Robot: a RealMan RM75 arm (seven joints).
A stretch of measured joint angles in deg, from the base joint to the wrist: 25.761, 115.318, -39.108, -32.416, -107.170, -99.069, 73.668; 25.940, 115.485, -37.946, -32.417, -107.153, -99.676, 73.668; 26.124, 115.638, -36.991, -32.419, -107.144, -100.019, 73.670; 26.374, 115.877, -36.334, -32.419, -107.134, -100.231, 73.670; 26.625, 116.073, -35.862, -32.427, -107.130, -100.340, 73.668; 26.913, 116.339, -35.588, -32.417, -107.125, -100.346, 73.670; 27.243, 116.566, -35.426, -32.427, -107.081, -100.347, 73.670; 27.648, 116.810, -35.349, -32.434, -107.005, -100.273, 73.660; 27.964, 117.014, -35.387, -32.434, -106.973, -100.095, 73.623; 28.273, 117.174, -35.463, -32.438, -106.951, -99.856, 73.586; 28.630, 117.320, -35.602, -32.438, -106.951, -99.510, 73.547; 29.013, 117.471, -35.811, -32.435, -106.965, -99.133, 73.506; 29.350, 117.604, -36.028, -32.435, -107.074, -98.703, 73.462
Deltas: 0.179, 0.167, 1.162, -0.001, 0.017, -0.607, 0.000; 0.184, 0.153, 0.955, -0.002, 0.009, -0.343, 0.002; 0.250, 0.239, 0.657, 0.000, 0.010, -0.212, 0.000; 0.251, 0.196, 0.472, -0.008, 0.004, -0.109, -0.002; 0.288, 0.266, 0.274, 0.010, 0.005, -0.006, 0.002; 0.330, 0.227, 0.162, -0.010, 0.044, -0.001, 0.000; 0.405, 0.244, 0.077, -0.007, 0.076, 0.074, -0.010; 0.316, 0.204, -0.038, 0.000, 0.032, 0.178, -0.037; 0.309, 0.160, -0.076, -0.004, 0.022, 0.239, -0.037; 0.357, 0.146, -0.139, 0.000, 0.000, 0.346, -0.039; 0.383, 0.151, -0.209, 0.003, -0.014, 0.377, -0.041; 0.337, 0.133, -0.217, 0.000, -0.109, 0.430, -0.044
